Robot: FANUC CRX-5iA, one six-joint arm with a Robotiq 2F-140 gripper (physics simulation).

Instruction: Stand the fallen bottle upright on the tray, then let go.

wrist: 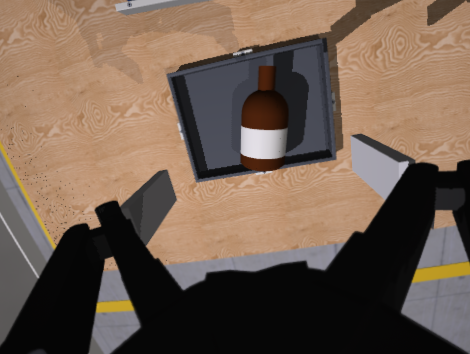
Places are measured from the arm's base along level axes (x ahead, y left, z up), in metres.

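Pixels of known places: gripper, between the fingertips: point(257, 169).
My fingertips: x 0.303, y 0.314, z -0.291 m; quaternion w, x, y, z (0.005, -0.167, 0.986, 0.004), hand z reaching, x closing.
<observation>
Behind a point stands the place of what it marks.
A brown bottle point(265, 107) {z -0.476, x 0.297, y 0.284 m} with a white label lies on its side in the dark grey tray point(212, 107) {z -0.547, x 0.384, y 0.303 m}. Its neck points to the top of the view and its base is at the tray's near wall. My gripper point(257, 169) {z -0.291, x 0.303, y 0.314 m} is open wide and empty. Its two fingertips stand far apart, to the left and right of the bottle's base end in the view, and neither touches the bottle. How high the fingers are above the tray is hard to tell.
The tray stands on a wooden table point(90, 120) {z -0.553, x 0.617, y 0.355 m}. Part of a light metal strip point(165, 5) {z -0.540, x 0.471, y 0.156 m} shows at the top edge. Beyond the table's near edge is a grey floor with yellow lines point(445, 270).
</observation>
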